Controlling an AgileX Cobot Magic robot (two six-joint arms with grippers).
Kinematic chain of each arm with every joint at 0, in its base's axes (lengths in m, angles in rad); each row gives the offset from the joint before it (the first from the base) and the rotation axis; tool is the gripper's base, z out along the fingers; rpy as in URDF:
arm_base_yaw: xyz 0 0 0.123 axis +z
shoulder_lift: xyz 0 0 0 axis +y
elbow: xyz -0.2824 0 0.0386 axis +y
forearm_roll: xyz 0.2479 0 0.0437 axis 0.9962 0 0.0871
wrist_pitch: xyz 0 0 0 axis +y
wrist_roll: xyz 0.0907 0 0.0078 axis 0.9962 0 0.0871
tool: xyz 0 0 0 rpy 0 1.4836 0
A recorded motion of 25 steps. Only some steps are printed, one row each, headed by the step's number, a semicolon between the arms.
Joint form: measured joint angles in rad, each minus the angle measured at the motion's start. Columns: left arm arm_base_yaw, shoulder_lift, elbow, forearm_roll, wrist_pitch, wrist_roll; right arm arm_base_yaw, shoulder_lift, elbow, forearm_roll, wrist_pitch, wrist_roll.
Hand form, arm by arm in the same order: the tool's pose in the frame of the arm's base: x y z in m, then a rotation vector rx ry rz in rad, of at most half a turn. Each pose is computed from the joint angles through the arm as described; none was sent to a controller.
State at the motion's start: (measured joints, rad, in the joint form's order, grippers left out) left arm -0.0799 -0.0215 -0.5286 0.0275 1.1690 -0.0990; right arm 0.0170 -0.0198 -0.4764 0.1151 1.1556 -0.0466
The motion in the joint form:
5: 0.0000 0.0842 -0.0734 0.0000 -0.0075 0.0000; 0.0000 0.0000 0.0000 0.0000 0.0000 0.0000
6: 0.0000 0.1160 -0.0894 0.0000 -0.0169 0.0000; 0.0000 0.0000 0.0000 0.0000 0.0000 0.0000
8: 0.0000 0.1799 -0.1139 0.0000 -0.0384 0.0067; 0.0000 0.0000 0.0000 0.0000 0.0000 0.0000
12: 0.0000 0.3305 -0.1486 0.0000 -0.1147 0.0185; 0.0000 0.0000 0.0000 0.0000 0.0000 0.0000
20: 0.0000 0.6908 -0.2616 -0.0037 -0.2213 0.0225; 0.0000 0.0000 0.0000 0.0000 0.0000 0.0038
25: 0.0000 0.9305 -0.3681 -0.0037 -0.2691 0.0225; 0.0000 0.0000 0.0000 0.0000 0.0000 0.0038
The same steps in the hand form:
5: -0.0107 0.0032 0.2975 -0.0237 2.1062 -0.0742; -0.0099 0.0094 0.2635 -0.0798 2.1380 0.1226
6: -0.0065 0.0028 0.3029 -0.0234 2.1126 -0.0736; -0.0099 0.0094 0.2635 -0.0798 2.1380 0.1226
8: 0.0035 0.0020 0.3113 -0.0154 2.1305 -0.0682; -0.0099 0.0094 0.2635 -0.0798 2.1380 0.1226
12: 0.0334 -0.0005 0.3243 0.0004 2.1699 -0.0582; -0.0099 0.0094 0.2635 -0.0798 2.1380 0.1226
20: 0.1102 -0.0071 0.3403 0.0101 2.3106 -0.0503; -0.0099 0.0094 0.2635 -0.0758 2.1382 0.1248
25: 0.1666 -0.0116 0.3432 0.0131 2.3959 -0.0440; -0.0099 0.0094 0.2635 -0.0758 2.1382 0.1248

